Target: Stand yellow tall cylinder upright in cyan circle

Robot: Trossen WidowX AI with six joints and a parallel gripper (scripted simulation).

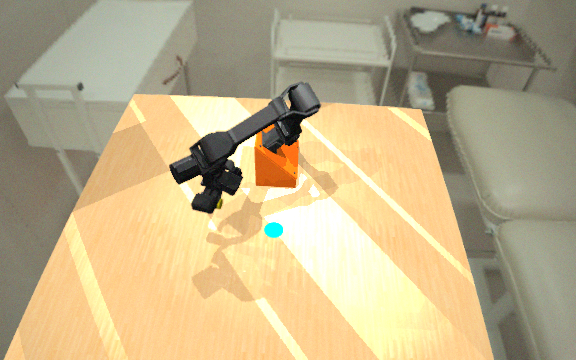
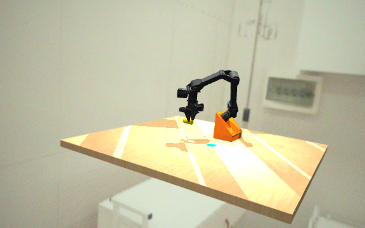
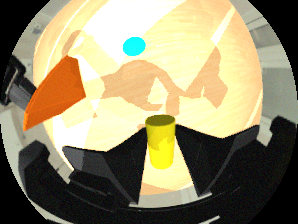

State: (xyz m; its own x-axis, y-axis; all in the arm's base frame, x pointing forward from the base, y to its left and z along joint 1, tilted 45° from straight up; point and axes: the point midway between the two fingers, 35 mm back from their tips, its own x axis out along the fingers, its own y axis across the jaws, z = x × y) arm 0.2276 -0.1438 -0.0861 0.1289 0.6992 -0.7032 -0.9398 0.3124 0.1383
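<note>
The yellow cylinder lies 1 cm behind my gripper tip and 2 cm to the right of it. The rest, counted from my gripper tip: cyan circle 2 cm ahead, 17 cm to the left, 12 cm below.
</note>
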